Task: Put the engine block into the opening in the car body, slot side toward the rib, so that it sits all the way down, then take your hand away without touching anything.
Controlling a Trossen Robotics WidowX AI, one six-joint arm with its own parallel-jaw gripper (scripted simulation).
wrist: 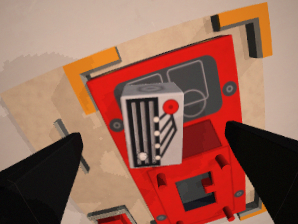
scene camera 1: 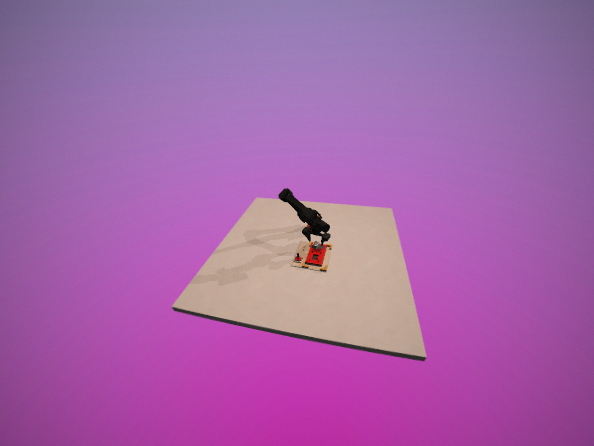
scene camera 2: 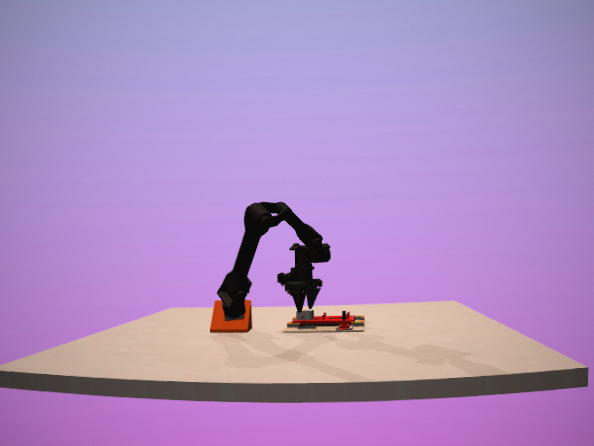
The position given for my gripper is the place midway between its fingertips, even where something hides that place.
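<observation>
My gripper [scene camera 2: 305,310] is open and holds nothing; the wrist view shows the gripper [wrist: 155,133] as well. A grey engine block [wrist: 153,113] is visible. So is a car body [wrist: 209,177].
</observation>
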